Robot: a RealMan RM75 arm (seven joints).
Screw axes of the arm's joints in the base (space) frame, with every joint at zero. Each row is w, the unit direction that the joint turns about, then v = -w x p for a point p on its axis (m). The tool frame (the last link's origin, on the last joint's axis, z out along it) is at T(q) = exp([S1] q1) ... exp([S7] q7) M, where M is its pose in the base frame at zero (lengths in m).
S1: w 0 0 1 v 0 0 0
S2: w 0 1 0 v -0.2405 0 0
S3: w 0 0 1 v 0 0 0
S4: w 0 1 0 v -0.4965 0 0
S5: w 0 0 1 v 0 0 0
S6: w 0 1 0 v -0.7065 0 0
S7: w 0 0 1 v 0 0 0
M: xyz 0 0 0.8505 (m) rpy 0 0 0 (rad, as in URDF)
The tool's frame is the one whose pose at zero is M.
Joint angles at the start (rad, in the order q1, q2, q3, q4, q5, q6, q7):
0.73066 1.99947 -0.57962 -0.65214 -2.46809 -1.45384 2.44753
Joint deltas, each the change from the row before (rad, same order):
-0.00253 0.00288 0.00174 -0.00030 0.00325 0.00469 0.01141
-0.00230 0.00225 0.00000 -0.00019 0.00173 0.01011 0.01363
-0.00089 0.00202 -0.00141 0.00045 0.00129 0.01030 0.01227
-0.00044 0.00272 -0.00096 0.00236 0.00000 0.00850 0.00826
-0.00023 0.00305 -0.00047 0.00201 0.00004 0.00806 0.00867
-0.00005 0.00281 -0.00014 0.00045 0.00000 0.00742 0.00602
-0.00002 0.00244 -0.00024 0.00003 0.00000 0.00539 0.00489
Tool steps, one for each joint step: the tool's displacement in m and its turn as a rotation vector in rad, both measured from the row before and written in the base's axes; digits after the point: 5 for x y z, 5 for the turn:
0.00044 -0.00023 -0.00085 0.00500 0.00702 -0.01431
0.00098 0.00041 -0.00058 0.00815 0.00246 -0.01655
0.00055 0.00068 -0.00074 0.00689 0.00095 -0.01364
0.00043 0.00016 -0.00151 0.00320 0.00118 -0.01038
0.00025 0.00018 -0.00155 0.00321 0.00193 -0.01052
0.00010 0.00039 -0.00111 0.00417 0.00067 -0.00709
-0.00003 0.00026 -0.00093 0.00289 0.00074 -0.00541

